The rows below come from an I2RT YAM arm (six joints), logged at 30 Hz.
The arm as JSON. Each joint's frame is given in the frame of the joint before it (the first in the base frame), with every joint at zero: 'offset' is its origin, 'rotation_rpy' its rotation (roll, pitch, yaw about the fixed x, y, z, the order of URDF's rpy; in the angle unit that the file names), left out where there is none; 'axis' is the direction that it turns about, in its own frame. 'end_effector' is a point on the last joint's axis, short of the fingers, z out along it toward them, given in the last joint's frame.
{
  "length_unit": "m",
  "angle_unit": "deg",
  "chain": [
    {
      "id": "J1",
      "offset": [
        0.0,
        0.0,
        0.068
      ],
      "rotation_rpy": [
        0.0,
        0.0,
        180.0
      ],
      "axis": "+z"
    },
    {
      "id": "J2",
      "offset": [
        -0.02,
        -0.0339,
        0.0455
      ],
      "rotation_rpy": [
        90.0,
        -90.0,
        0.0
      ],
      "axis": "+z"
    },
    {
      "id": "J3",
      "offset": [
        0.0,
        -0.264,
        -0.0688
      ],
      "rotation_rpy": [
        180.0,
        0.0,
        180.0
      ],
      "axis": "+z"
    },
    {
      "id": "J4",
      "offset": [
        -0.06,
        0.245,
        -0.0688
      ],
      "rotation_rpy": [
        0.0,
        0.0,
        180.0
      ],
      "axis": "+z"
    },
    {
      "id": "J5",
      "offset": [
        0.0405,
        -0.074,
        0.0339
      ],
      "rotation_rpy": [
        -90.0,
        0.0,
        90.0
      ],
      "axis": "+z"
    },
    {
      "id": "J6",
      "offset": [
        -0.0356,
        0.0,
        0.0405
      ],
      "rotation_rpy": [
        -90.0,
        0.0,
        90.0
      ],
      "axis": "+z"
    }
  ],
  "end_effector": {
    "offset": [
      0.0,
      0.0,
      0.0
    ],
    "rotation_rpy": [
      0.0,
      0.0,
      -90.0
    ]
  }
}
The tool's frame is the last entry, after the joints.
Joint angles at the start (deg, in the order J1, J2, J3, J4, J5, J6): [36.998, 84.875, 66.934, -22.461, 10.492, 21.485]
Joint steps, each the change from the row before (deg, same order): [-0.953, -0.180, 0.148, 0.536, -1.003, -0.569]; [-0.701, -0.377, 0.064, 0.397, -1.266, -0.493]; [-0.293, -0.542, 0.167, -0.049, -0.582, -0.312]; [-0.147, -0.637, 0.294, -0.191, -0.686, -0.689]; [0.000, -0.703, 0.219, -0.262, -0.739, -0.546]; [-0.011, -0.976, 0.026, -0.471, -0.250, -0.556]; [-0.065, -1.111, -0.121, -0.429, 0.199, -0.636]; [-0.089, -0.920, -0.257, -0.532, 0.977, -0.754]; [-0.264, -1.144, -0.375, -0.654, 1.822, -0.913]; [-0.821, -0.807, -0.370, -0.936, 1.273, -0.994]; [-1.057, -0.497, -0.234, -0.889, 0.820, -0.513]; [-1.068, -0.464, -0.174, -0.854, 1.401, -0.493]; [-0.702, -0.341, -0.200, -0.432, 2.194, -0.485]
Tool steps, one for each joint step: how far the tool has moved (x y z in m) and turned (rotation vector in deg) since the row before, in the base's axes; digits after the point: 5 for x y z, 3 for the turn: [0.00316, -0.00375, 0.00256, 0.628, -0.487, 0.176]; [0.00145, -0.00299, 0.00293, 0.786, -0.373, 0.589]; [-0.00048, -0.00196, 0.00381, 0.453, -0.436, 0.355]; [-0.00128, -0.00141, 0.00485, 0.274, -0.604, 0.814]; [-0.00216, -0.00095, 0.00463, 0.351, -0.484, 0.917]; [-0.00318, -0.00211, 0.00459, 0.027, -0.557, 0.518]; [-0.00341, -0.00297, 0.00442, -0.234, -0.765, 0.144]; [-0.00280, -0.00327, 0.00242, -0.942, -0.707, -0.450]; [-0.00294, -0.00512, 0.00263, -1.482, -1.007, -1.227]; [-0.00082, -0.00678, 0.00044, -1.646, -0.311, -1.287]; [0.00064, -0.00682, -0.00026, -1.140, 0.117, -1.422]; [0.00080, -0.00707, 0.00003, -1.390, -0.087, -1.903]; [0.00063, -0.00540, 0.00000, -1.664, -0.534, -2.166]
